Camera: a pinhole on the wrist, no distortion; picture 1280 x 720 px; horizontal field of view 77.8 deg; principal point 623.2 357.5 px. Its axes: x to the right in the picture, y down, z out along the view. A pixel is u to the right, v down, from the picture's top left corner.
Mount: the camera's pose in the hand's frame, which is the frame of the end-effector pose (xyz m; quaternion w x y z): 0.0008 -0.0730 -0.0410 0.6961 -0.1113 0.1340 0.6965
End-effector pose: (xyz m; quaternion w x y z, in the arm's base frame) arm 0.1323 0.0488 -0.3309 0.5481 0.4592 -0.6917 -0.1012
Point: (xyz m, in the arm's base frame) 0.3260 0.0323 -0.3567
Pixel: behind the camera
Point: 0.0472 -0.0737 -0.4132
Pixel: 318.2 232.6
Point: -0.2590 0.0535 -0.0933
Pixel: 1211.9 103.7
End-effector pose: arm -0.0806 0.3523 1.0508 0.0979 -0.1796 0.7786 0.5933
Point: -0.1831 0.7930 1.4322
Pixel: 1220.5 556.8
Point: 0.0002 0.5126 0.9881
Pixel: 427.8 694.0
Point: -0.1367 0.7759 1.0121
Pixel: 609.8 389.9
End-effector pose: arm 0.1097 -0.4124 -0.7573 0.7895 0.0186 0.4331 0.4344
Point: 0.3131 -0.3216 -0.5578
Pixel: 516.7 429.2
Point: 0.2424 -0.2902 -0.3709
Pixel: 729.8 622.8
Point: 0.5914 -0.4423 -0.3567
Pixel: 167.8 635.8
